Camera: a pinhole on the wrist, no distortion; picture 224 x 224 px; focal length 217.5 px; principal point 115.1 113.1 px. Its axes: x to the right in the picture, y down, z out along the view. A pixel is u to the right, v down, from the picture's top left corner.
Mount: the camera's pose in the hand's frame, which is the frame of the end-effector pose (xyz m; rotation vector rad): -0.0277 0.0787 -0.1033 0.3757 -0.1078 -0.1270
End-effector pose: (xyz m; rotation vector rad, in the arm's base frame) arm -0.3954 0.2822 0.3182 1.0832 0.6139 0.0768
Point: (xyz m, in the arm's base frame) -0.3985 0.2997 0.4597
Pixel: outside the picture
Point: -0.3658 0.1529 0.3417
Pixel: 143 96
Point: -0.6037 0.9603 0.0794
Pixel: behind the camera
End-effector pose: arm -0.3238 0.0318 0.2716 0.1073 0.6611 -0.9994
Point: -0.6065 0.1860 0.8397
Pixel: outside the picture
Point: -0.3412 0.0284 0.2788
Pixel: 187 30
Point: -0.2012 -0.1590 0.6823
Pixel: 135 131
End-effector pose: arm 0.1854 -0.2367 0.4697 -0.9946 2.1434 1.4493
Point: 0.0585 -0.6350 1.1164
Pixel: behind the camera
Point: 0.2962 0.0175 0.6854
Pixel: outside the picture
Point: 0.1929 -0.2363 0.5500
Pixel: 65 97
